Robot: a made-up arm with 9 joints.
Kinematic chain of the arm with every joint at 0, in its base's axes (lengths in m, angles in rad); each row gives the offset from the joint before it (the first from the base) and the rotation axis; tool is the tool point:
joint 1: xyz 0 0 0.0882 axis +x
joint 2: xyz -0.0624 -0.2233 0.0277 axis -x
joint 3: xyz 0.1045 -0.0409 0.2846 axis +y
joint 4: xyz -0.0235 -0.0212 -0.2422 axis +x
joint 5: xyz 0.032 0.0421 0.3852 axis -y
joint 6: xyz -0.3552 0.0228 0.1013 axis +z
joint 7: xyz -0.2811 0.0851 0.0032 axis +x
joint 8: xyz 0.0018 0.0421 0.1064 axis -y
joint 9: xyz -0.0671 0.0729 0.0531 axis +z
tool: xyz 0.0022 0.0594 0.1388
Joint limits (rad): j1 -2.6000..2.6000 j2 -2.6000..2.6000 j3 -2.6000..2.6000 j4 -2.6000..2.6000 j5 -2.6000..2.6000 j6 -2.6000..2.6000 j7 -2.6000..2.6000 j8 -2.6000..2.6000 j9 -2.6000..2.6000
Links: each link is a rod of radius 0.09 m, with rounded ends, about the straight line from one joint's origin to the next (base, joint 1, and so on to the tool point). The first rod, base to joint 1, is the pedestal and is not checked.
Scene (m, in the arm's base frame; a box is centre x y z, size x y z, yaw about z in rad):
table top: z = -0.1
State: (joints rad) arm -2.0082 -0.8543 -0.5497 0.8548 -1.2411 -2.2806 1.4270 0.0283 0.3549
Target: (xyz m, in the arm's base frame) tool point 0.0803 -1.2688 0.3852
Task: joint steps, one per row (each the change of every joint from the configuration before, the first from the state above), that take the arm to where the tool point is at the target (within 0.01 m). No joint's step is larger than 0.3 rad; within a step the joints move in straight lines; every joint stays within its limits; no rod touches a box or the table.
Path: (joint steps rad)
1: 0.2607 -0.1375 0.0246 0.1609 -0.0171 0.1648 0.0109 -0.0268 0.0005
2: 0.2607 -0.1376 0.0245 0.1610 -0.0171 0.1647 0.0109 -0.0267 0.0004
3: 0.2606 -0.1375 0.0246 0.1609 -0.0171 0.1648 0.0109 -0.0268 0.0005
4: 0.2607 -0.1375 0.0245 0.1609 -0.0170 0.1647 0.0109 -0.0268 0.0004

